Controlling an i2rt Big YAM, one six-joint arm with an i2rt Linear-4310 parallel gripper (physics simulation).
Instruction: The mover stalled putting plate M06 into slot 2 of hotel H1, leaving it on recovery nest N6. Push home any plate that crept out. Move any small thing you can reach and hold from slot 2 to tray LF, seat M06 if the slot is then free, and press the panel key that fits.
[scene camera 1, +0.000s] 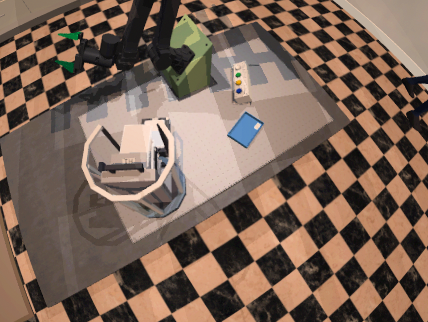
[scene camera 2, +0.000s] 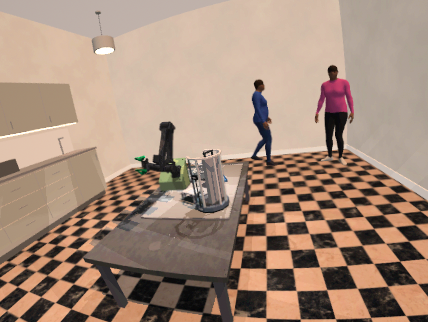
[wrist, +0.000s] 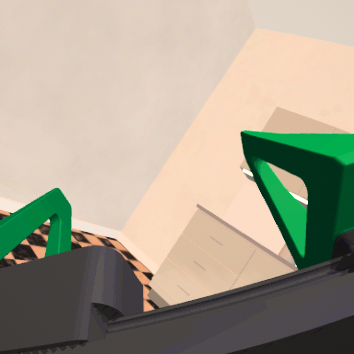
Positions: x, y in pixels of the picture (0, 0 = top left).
Scene:
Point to my gripper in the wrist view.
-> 149, 170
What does my gripper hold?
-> Nothing.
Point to my gripper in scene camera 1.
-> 56, 47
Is my gripper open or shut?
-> Open.

